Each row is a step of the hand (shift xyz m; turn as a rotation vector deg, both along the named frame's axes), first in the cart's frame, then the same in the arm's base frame.
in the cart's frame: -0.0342 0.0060 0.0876 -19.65 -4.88 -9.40
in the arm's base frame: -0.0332 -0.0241 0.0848 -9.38 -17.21 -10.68
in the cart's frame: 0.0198 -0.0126 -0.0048 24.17 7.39 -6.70
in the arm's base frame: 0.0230 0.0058 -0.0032 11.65 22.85 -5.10
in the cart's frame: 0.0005 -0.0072 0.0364 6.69 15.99 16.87
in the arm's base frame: 0.0033 -0.0060 0.0365 -8.02 15.19 17.03
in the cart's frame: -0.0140 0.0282 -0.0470 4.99 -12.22 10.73
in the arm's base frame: -0.0272 0.0112 -0.0483 11.62 -5.24 11.26
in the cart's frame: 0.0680 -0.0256 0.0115 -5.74 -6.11 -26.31
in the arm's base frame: 0.0645 0.0311 0.0167 2.09 -7.32 -26.54
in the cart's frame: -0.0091 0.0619 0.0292 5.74 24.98 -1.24
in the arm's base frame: -0.0529 0.0349 0.0274 -14.08 21.42 -1.25
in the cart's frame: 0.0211 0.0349 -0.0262 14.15 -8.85 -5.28
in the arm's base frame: -0.0092 0.0404 -0.0252 16.45 4.35 -4.11
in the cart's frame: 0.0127 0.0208 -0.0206 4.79 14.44 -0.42
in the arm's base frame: -0.0051 0.0243 -0.0200 -7.15 13.43 -0.32
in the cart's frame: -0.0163 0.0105 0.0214 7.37 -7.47 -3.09
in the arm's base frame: -0.0201 -0.0054 0.0200 10.66 0.31 -2.43
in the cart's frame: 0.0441 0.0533 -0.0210 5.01 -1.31 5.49
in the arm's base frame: -0.0070 0.0695 -0.0187 4.05 2.50 5.85
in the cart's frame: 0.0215 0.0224 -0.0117 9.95 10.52 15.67
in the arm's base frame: -0.0007 0.0315 -0.0105 -1.74 13.83 16.16
